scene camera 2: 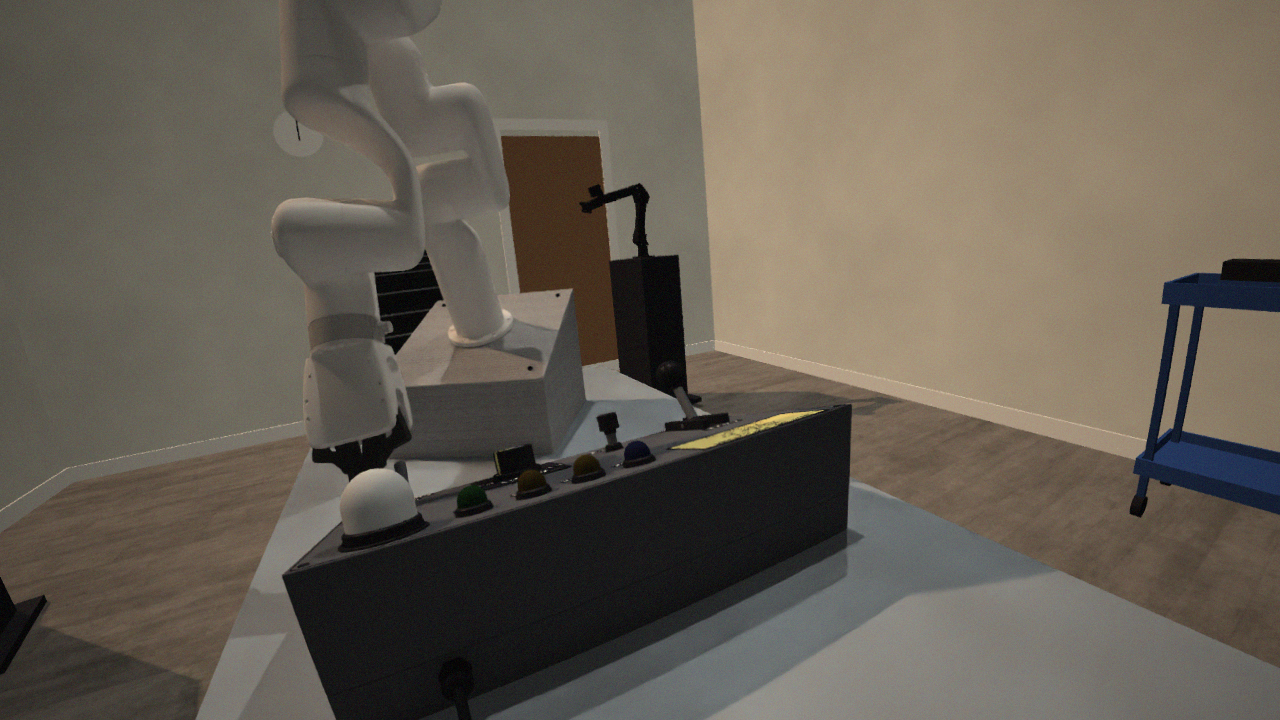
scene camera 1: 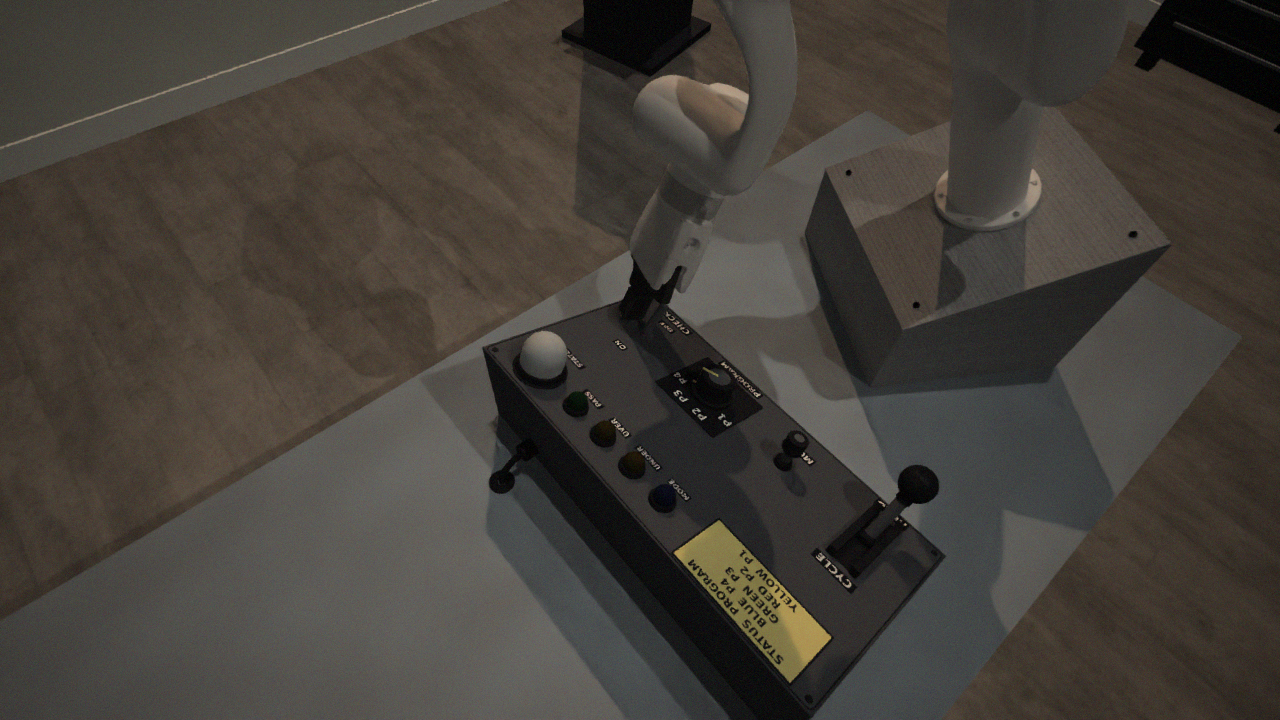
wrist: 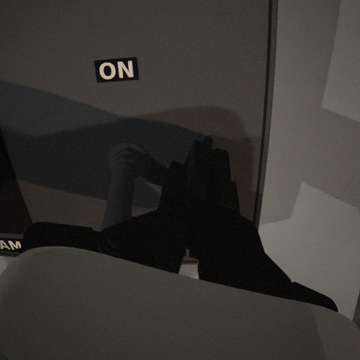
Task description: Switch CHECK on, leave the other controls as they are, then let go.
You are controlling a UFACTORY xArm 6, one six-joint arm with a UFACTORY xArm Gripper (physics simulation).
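Frame: origin at the arm's base, x down, y ahead, z right, level; centimetres.
Seen in the pictures: gripper, between the fingertips: (scene camera 1: 630, 314); arm's base, origin of its link: (scene camera 2: 481, 329) (scene camera 1: 986, 194).
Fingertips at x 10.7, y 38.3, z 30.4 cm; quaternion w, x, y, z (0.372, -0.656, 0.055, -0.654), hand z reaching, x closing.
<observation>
Offsets run from my fingertips to a thing's top centre. "pt": to the spot under its first point.
The dark control box (scene camera 1: 617, 546) (scene camera 2: 626, 555) has a CHECK switch, a short grey lever @(dx -3.6, dy -0.3, dz -3.7 cm) (wrist: 119, 197) (scene camera 2: 401, 471). In the wrist view the lever extends from its round base down the picture, away from the ON label (wrist: 116, 70) (scene camera 1: 620, 343), toward the OFF side; its exact tilt is hard to tell. The OFF label @(pt dx +1.7, dy -2.3, dz -4.4 cm) (scene camera 1: 666, 327) and CHECK label @(dx +2.2, dy -4.3, dz -4.7 cm) (scene camera 1: 677, 323) show in scene camera 1, where my gripper hides most of the lever. My gripper (scene camera 1: 635, 315) (wrist: 198, 168) is shut and empty, low over the panel corner, right beside the lever in the wrist view. Contact cannot be told.
Beside CHECK are the PROGRAM knob @(dx -3.3, dy +3.4, dz -15.2 cm) (scene camera 1: 714, 383), a small toggle @(dx -4.2, dy +6.4, dz -26.8 cm) (scene camera 1: 793, 445) and the CYCLE lever @(dx -7.5, dy +3.8, dz -39.8 cm) (scene camera 1: 916, 484). A white dome @(pt dx -9.2, dy +16.6, dz +0.0 cm) (scene camera 1: 543, 355) (scene camera 2: 378, 504) and several small lamps line the front edge. The robot's grey pedestal (scene camera 1: 984, 313) (scene camera 2: 483, 411) stands behind the box.
</observation>
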